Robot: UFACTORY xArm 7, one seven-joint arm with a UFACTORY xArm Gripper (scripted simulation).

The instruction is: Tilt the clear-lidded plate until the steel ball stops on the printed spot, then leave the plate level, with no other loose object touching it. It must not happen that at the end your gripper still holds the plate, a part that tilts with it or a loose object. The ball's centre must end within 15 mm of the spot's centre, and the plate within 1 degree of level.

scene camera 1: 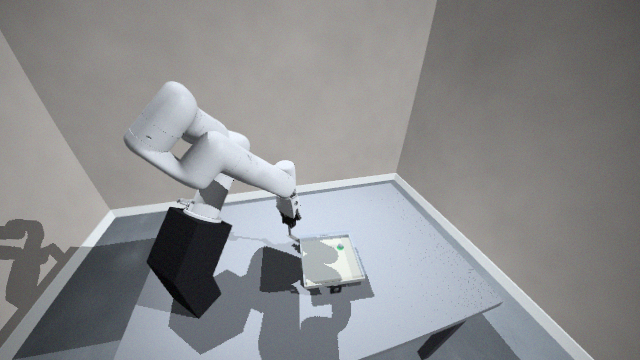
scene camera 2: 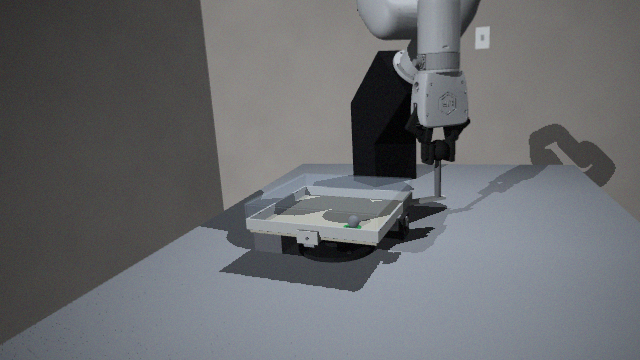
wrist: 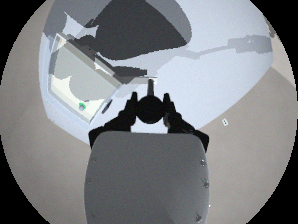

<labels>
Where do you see a clear-lidded plate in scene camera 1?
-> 329, 258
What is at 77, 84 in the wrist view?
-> A clear-lidded plate.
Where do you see a clear-lidded plate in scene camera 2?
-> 346, 208
</labels>
